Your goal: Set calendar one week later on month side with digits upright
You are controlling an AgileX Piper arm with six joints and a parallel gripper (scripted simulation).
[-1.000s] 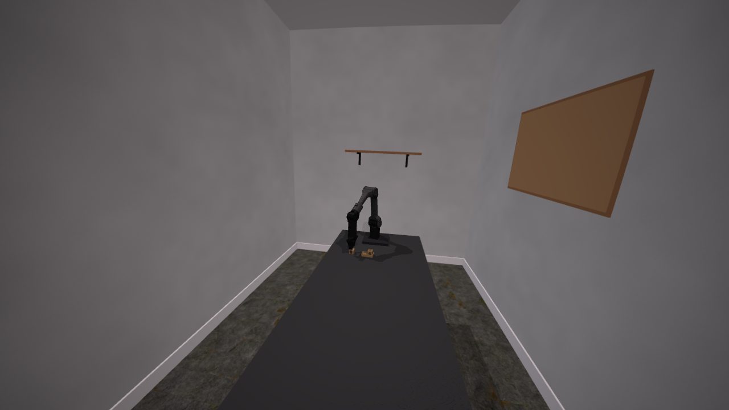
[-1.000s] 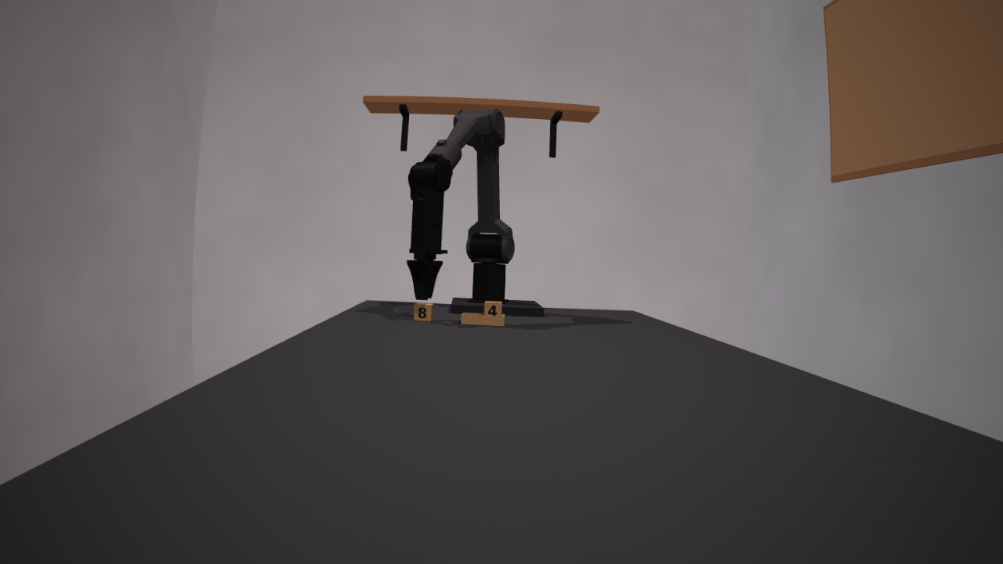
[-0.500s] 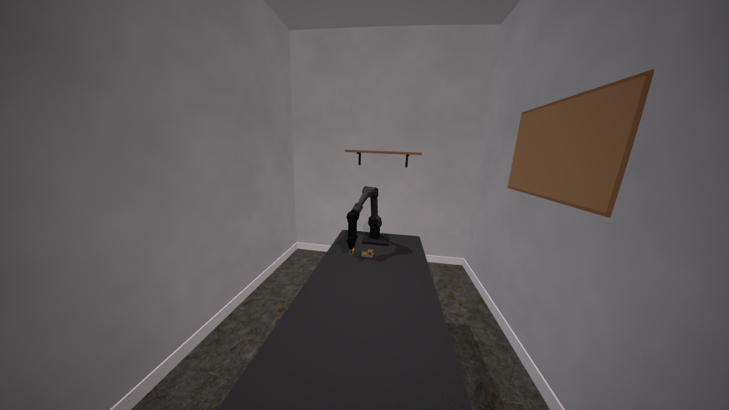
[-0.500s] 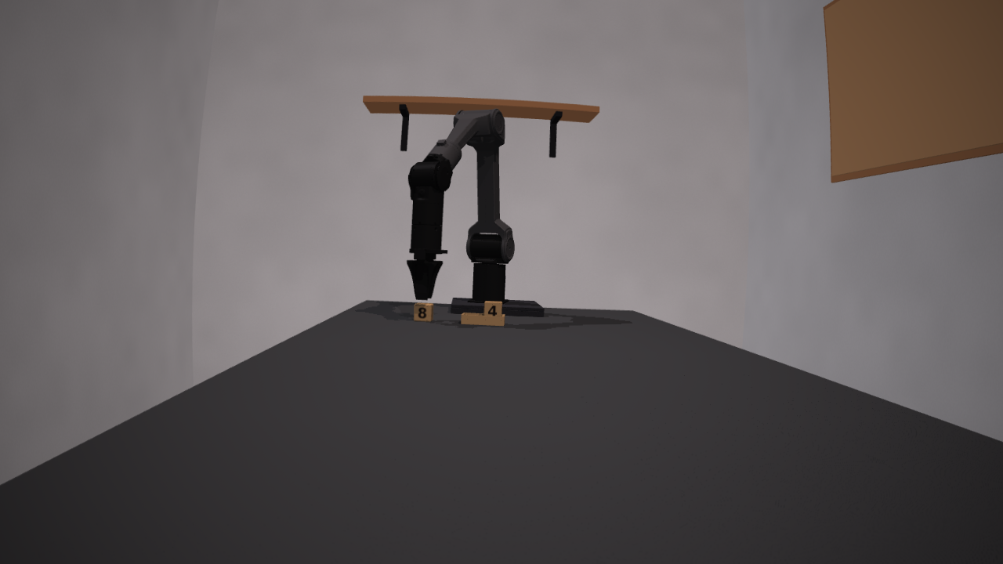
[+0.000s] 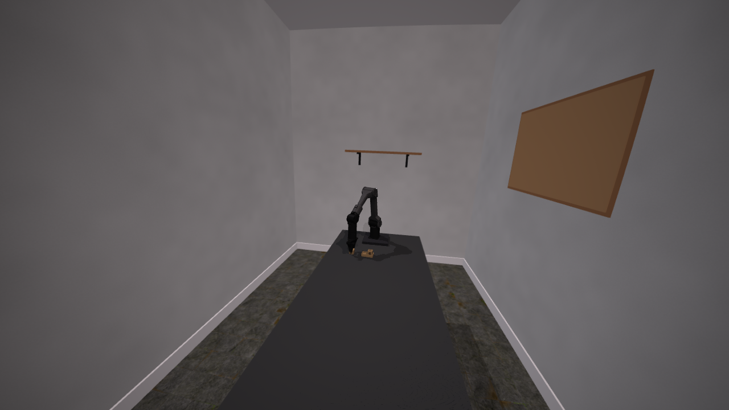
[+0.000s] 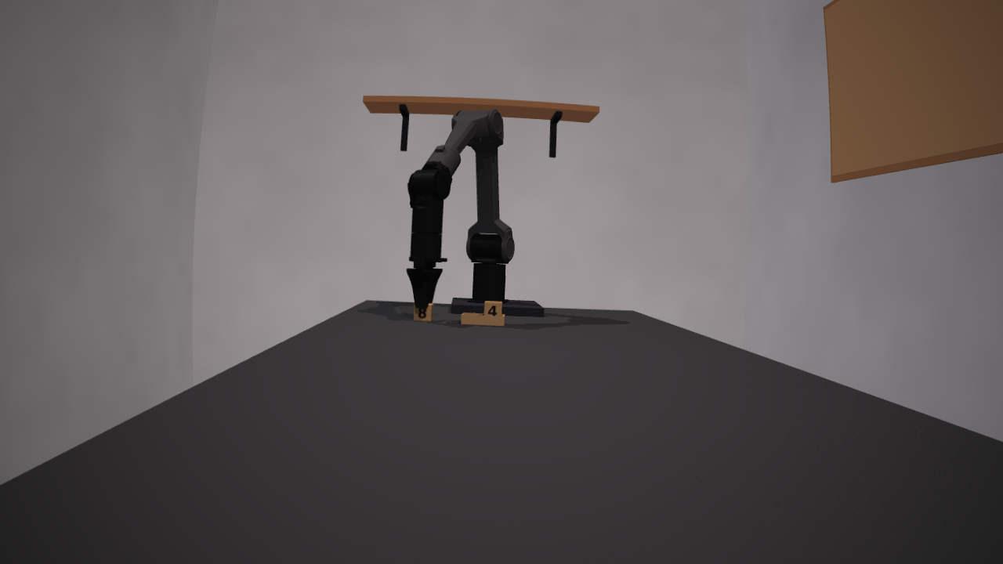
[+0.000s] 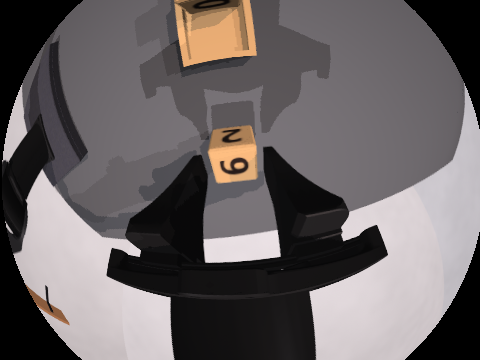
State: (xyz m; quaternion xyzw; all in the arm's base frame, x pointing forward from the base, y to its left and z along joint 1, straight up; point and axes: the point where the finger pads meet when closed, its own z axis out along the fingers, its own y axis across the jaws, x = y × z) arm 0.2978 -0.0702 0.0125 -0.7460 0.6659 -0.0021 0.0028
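The wooden cube is 1 cm behind my hand and 13 cm to the left of it. Also, from my hand: wooden tray 1 cm behind, 11 cm to the left, 2 cm below.
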